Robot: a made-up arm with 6 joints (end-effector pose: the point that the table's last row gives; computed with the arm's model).
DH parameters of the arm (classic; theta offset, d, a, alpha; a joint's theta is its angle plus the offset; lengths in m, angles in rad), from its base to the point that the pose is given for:
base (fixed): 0.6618 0 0.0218 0
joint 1: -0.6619 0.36 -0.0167 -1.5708
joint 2: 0.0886 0 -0.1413 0
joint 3: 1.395 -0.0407 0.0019 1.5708
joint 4: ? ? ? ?
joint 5: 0 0.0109 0.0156 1.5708
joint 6: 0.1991 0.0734 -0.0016 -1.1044
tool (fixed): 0.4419 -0.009 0 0
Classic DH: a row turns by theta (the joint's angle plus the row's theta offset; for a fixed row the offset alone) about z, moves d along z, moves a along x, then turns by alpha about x.
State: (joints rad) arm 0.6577 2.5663 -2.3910 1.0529 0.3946 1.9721
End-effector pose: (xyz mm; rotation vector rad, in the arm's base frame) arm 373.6 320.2 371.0 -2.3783 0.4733 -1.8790
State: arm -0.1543 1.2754 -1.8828 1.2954 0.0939 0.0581
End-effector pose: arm 265.3 -24.7 731.5 -0.2462 -0.0443 1.9161
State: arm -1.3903 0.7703 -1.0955 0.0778 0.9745 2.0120
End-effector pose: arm 39.3 -215.5 516.4 0.9194 -0.8562 0.5707
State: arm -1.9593 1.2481 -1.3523 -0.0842 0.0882 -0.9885
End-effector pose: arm -141.8 -276.6 533.4 1.1004 2.0763 -0.6665
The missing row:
joint 4: 0 0.3097 0.0195 -1.5708
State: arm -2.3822 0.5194 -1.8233 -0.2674 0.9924 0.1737
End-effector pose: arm -33.4 49.4 753.2 0.8451 0.8281 -1.0691
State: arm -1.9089 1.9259 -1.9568 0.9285 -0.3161 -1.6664
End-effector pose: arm -149.8 -371.8 536.6 1.0514 1.6204 -0.8769
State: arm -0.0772 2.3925 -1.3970 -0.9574 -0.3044 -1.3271
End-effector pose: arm 330.6 -51.5 140.8 1.9608 -2.0366 0.1559
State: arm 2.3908 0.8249 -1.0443 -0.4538 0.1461 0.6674
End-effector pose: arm -139.8 240.1 538.5 1.3769 -0.1066 -2.0514
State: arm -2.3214 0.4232 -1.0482 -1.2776 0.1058 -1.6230
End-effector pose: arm -143.9 -56.4 659.0 -1.1391 -1.2638 0.8137
